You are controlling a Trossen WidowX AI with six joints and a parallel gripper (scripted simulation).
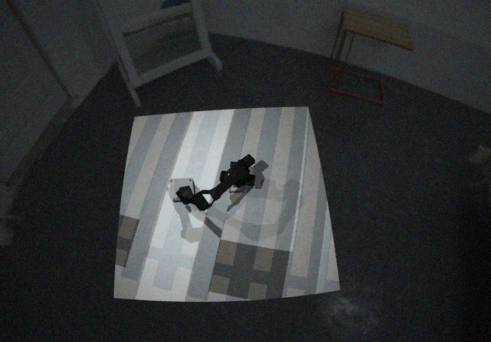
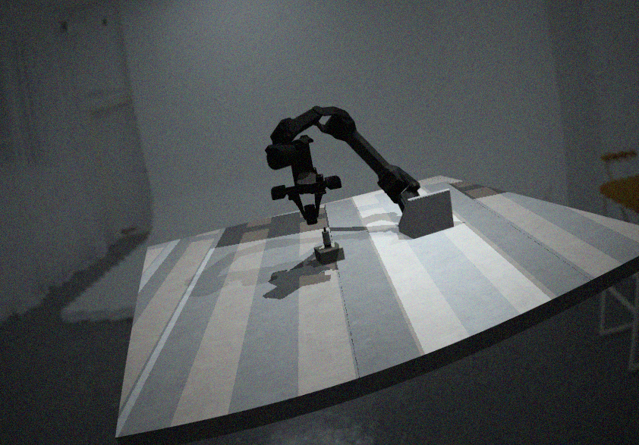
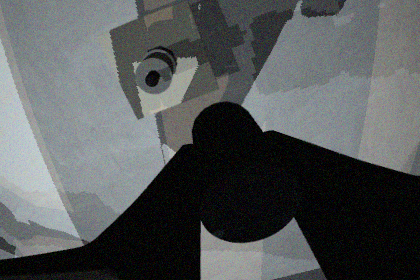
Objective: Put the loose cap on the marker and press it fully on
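The holder block is 10 cm below my gripper tip, 3 cm to the left of it and 2 cm behind it. The rest, counted from my gripper tip: marker cap (1 cm above).
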